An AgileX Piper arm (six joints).
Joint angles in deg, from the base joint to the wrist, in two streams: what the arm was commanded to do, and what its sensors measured. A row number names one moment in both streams.
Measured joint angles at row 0: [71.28 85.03 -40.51 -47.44 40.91 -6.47]
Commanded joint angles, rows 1 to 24: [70.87 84.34 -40.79 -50.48 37.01 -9.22]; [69.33 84.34 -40.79 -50.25 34.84 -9.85]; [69.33 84.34 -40.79 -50.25 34.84 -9.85]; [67.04 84.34 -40.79 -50.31 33.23 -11.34]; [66.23 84.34 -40.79 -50.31 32.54 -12.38]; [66.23 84.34 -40.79 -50.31 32.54 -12.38]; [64.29 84.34 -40.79 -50.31 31.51 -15.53]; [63.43 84.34 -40.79 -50.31 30.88 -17.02]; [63.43 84.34 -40.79 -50.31 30.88 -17.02]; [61.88 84.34 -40.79 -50.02 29.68 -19.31]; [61.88 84.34 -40.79 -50.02 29.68 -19.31]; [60.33 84.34 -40.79 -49.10 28.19 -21.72]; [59.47 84.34 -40.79 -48.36 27.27 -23.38]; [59.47 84.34 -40.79 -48.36 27.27 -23.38]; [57.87 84.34 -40.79 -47.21 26.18 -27.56]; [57.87 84.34 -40.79 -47.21 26.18 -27.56]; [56.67 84.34 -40.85 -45.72 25.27 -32.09]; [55.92 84.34 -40.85 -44.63 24.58 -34.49]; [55.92 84.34 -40.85 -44.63 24.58 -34.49]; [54.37 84.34 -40.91 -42.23 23.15 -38.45]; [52.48 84.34 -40.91 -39.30 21.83 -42.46]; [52.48 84.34 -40.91 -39.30 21.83 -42.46]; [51.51 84.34 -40.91 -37.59 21.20 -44.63]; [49.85 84.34 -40.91 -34.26 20.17 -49.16]
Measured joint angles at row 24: [52.02 85.08 -40.45 -37.59 23.84 -42.80]
